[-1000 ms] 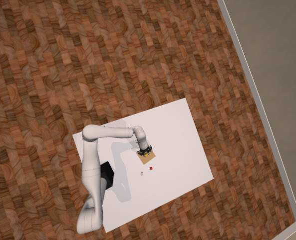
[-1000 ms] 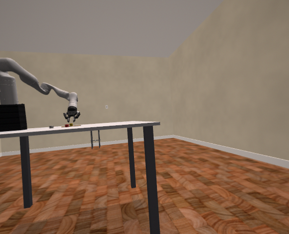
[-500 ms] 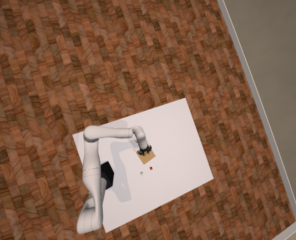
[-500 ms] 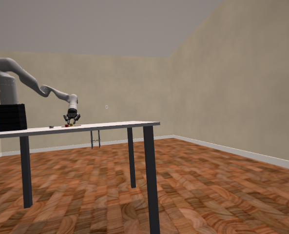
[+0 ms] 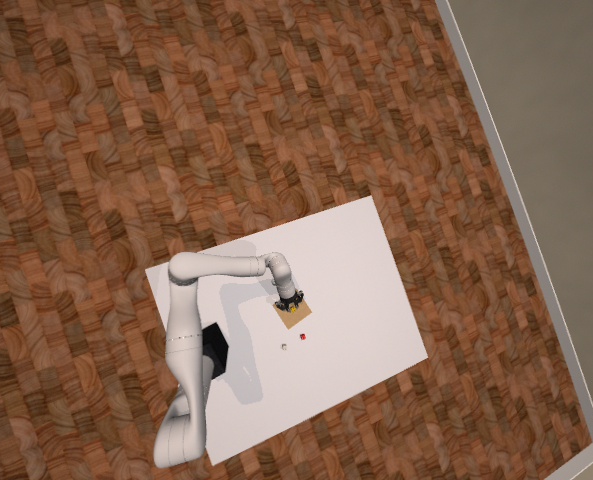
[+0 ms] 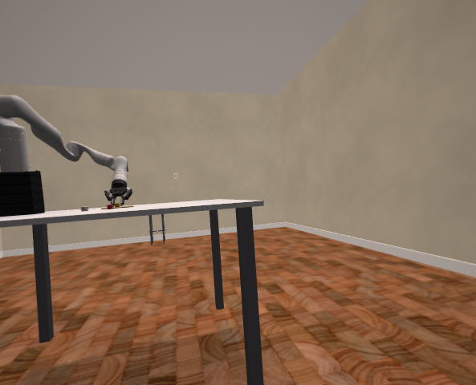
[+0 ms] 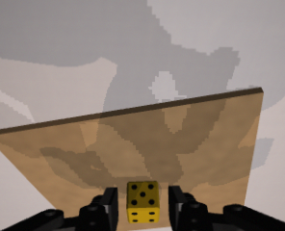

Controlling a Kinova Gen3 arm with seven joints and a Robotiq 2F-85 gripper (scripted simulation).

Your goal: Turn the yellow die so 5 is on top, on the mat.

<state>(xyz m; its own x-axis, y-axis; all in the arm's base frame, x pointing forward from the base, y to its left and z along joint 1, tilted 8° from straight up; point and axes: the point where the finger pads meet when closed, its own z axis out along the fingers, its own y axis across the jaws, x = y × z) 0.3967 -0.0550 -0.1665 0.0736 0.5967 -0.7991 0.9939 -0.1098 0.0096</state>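
Right now my hand is 10 mm to the left of the yellow die and 10 mm above it. The rest, counted from my hand: white die 150 mm to the right, 120 mm behind, 20 mm below; tan mat 20 mm below, 10 mm to the right; red die 150 mm to the right, 20 mm below, 20 mm behind.
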